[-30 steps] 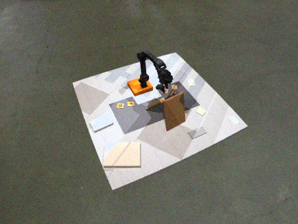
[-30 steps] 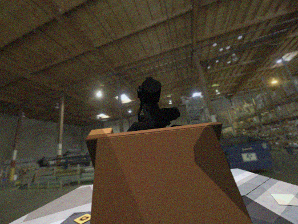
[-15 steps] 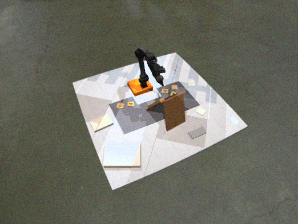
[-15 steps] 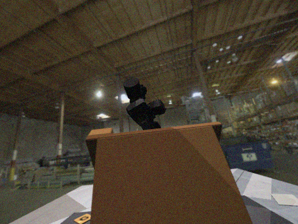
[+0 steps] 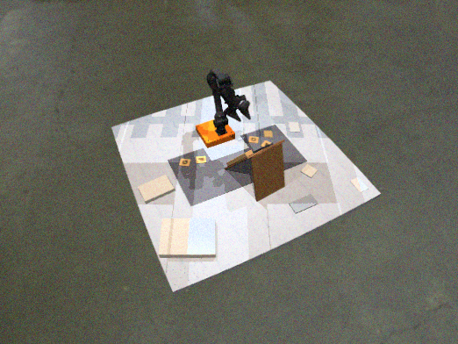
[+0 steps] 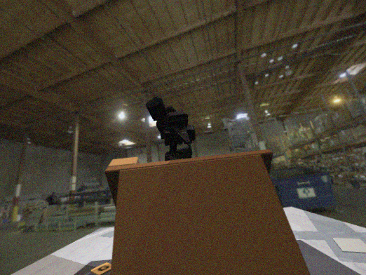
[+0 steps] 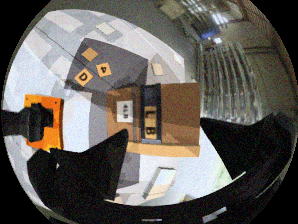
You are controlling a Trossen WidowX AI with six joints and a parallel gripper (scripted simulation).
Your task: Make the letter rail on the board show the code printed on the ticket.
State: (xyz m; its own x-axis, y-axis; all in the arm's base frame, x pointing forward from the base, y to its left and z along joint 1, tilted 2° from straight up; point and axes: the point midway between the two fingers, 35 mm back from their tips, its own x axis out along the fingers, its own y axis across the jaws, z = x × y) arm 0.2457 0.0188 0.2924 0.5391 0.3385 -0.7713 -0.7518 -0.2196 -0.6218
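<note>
Now: gripper tip 4 cm short of the white ticket, 2 cm to the right of it and 24 cm above it. The rest, counted from my gripper tip: dark mat 5 cm behind, 3 cm to the right, 32 cm below; grey plate 44 cm ahead, 14 cm to the left, 32 cm below.
</note>
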